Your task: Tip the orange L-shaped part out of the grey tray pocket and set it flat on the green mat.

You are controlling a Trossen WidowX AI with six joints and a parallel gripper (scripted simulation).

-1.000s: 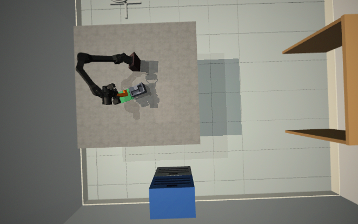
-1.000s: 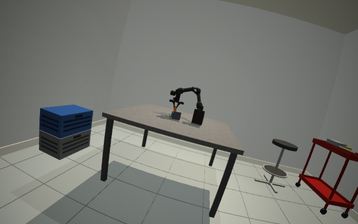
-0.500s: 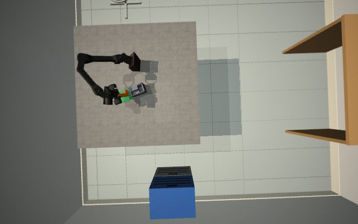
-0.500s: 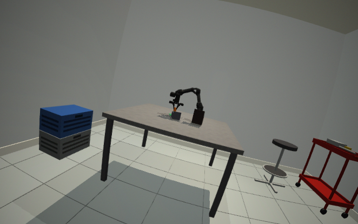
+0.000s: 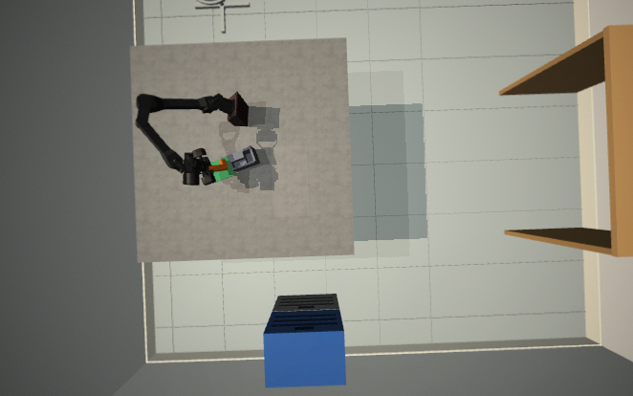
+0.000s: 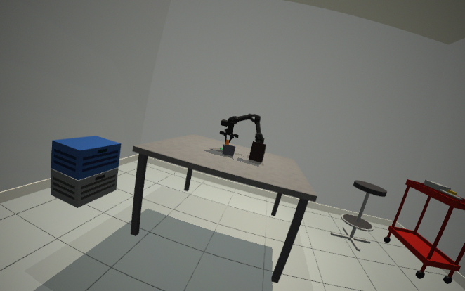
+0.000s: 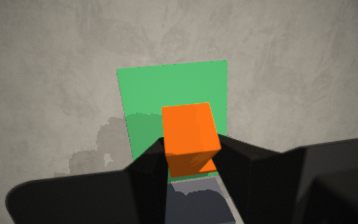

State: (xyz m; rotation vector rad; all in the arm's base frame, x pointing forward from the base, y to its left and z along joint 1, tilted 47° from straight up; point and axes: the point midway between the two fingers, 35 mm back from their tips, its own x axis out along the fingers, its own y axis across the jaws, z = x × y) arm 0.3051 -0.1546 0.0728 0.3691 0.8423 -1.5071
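My gripper tip is 20 mm past the orange L-shaped part, 20 mm to the right of it and 40 mm above it. The rest, counted from my gripper tip: green mat 10 mm behind, 20 mm to the left, 90 mm below.
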